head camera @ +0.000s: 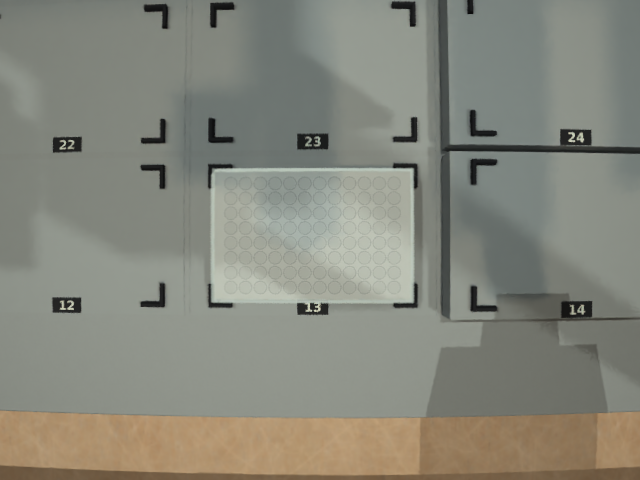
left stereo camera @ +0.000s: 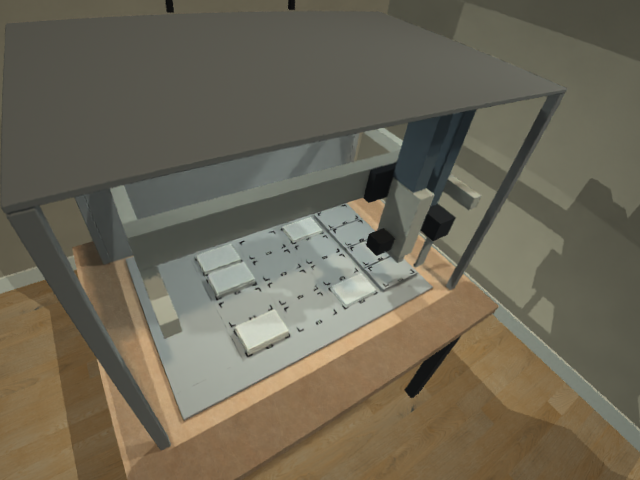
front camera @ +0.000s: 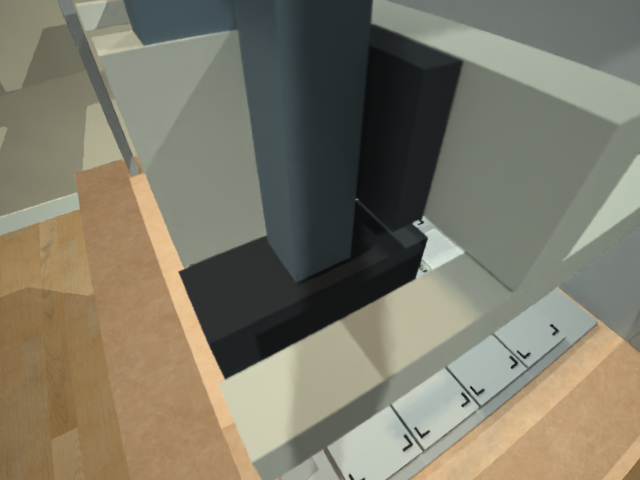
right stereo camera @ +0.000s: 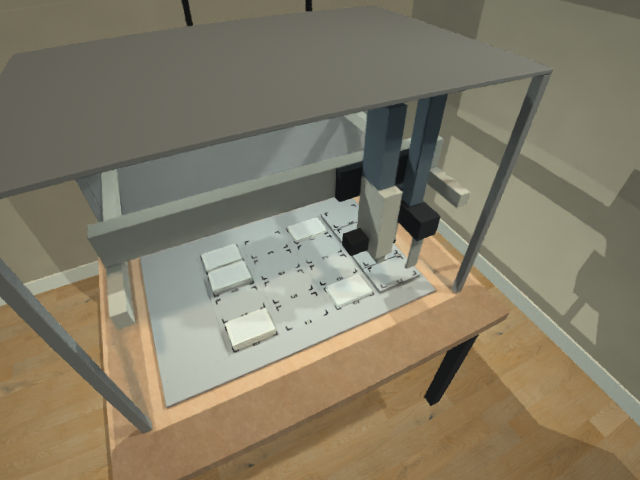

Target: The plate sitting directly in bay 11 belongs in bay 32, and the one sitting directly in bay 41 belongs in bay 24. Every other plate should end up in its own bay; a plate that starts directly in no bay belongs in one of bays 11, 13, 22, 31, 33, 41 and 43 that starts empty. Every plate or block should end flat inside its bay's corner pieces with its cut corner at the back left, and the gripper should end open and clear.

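Places are measured from the robot's base along level axes (x right, y ahead, z up), in metres.
Pixels of known places: gripper, between the fingertips: (right stereo camera: 399, 254); robot's base, origin of its link: (left stereo camera: 248, 355) (right stereo camera: 234, 351).
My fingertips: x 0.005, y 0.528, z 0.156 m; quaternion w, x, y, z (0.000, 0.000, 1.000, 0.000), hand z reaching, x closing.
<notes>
For each thing: its top centre in the pictures, then the offset to it from my fingertips. "pt": a spot on its surface instead.
- plate, centre of its top: (head camera: 312, 235) (right stereo camera: 349, 288) (left stereo camera: 353, 288) dy -0.136, dx -0.048, dz -0.142 m
- stack, centre of its top: (left stereo camera: 262, 328) (right stereo camera: 249, 325) dy -0.464, dx -0.048, dz -0.129 m
- bay 31, a spot on its surface: (left stereo camera: 231, 278) (right stereo camera: 229, 276) pt dy -0.466, dx -0.255, dz -0.129 m
- bay 41, a spot on its surface: (left stereo camera: 218, 258) (right stereo camera: 221, 257) pt dy -0.466, dx -0.364, dz -0.142 m
- bay 43, a spot on its surface: (front camera: 439, 248) (left stereo camera: 298, 228) (right stereo camera: 302, 228) pt dy -0.150, dx -0.377, dz -0.142 m
- Bay 32, a spot on its surface: (left stereo camera: 275, 264) pt dy -0.304, dx -0.266, dz -0.157 m
- bay 24, a spot on its surface: (head camera: 542, 67) pt dy +0.008, dx -0.153, dz -0.142 m
The gripper (left stereo camera: 415, 258) (right stereo camera: 403, 254) is at the right of the deck, above the bay 14 side. Its jaws look apart, with no plate between them; one is mostly hidden. Its black body (front camera: 310, 315) hides its jaws in the front view. A plate (head camera: 312, 235) (left stereo camera: 354, 289) (right stereo camera: 349, 290) lies in bay 13. A thick plate or stack (left stereo camera: 262, 331) (right stereo camera: 251, 329) is in bay 11. Plates sit in bay 31 (left stereo camera: 231, 278) (right stereo camera: 230, 276), bay 41 (left stereo camera: 218, 258) (right stereo camera: 222, 257) and bay 43 (left stereo camera: 302, 228) (right stereo camera: 306, 229) (front camera: 439, 248). Bay 32 (left stereo camera: 275, 264) and bay 24 (head camera: 542, 67) show bare surfaces. Cut corners are unclear.
The parked pipetting stage's pale column (left stereo camera: 405, 219) (right stereo camera: 378, 222) stands beside the gripper on its left. A black block (left stereo camera: 380, 241) (right stereo camera: 355, 241) is on its near side. A pale rail (front camera: 382, 356) crosses the front view. Frame posts (left stereo camera: 504, 191) (right stereo camera: 504, 180) stand at the table corners.
</notes>
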